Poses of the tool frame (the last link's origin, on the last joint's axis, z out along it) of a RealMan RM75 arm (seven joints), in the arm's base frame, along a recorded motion.
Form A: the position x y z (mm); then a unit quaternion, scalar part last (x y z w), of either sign.
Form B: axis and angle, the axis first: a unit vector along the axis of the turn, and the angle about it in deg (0 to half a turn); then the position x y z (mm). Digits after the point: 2 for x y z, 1 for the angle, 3 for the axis.
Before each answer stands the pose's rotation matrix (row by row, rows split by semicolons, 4 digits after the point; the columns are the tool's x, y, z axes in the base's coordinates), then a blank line. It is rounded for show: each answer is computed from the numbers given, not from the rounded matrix.
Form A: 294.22 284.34 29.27 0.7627 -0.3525 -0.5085 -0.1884
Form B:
0.2344 -0.7293 -0.6428; -0.3461 -0.6805 0.6459; -0.9085 0.0711 -0.4119

-0.777 0.359 0.518 158.3 294.22 284.34 29.27
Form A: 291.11 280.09 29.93 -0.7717 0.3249 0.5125 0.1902
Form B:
0.2635 -0.6965 -0.6675; -0.3065 -0.7165 0.6266; -0.9147 0.0395 -0.4023

-0.786 0.331 0.522 158.1 291.11 280.09 29.93
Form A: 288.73 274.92 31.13 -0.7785 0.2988 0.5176 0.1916
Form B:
0.2856 -0.6636 -0.6914; -0.2669 -0.7480 0.6077; -0.9204 0.0110 -0.3907

-0.793 0.304 0.527 157.9 288.73 274.92 31.13
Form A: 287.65 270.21 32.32 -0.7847 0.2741 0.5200 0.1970
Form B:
0.3090 -0.6350 -0.7080; -0.2253 -0.7721 0.5942; -0.9240 -0.0241 -0.3816

-0.800 0.280 0.530 157.3 287.65 270.21 32.32
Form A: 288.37 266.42 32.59 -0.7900 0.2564 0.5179 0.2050
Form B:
0.3321 -0.6174 -0.7131; -0.1928 -0.7845 0.5894; -0.9233 -0.0583 -0.3796

-0.807 0.262 0.529 156.3 288.37 266.42 32.59
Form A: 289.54 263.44 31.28 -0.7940 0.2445 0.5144 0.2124
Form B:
0.3512 -0.6068 -0.7130; -0.1698 -0.7902 0.5889; -0.9208 -0.0858 -0.3805

-0.813 0.250 0.526 155.5 289.54 263.44 31.28
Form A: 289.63 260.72 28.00 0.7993 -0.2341 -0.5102 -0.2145
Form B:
0.3698 -0.5931 -0.7152; -0.1554 -0.7984 0.5818; -0.9160 -0.1040 -0.3874

-0.818 0.240 0.522 155.2 289.63 260.72 28.00
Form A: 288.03 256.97 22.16 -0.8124 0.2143 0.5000 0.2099
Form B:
0.4081 -0.5581 -0.7225; -0.1383 -0.8200 0.5554; -0.9024 -0.1267 -0.4119

-0.831 0.219 0.511 155.8 288.03 256.97 22.16
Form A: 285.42 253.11 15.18 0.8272 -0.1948 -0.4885 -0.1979
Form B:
0.4468 -0.5156 -0.7311; -0.1289 -0.8458 0.5177; -0.8853 -0.1371 -0.4444

-0.844 0.199 0.498 157.2 285.42 253.11 15.18
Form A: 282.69 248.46 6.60 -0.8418 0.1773 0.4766 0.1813
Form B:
0.4829 -0.4713 -0.7381; -0.1257 -0.8714 0.4742; -0.8666 -0.1362 -0.4800

-0.856 0.180 0.485 159.1 282.69 248.46 6.60
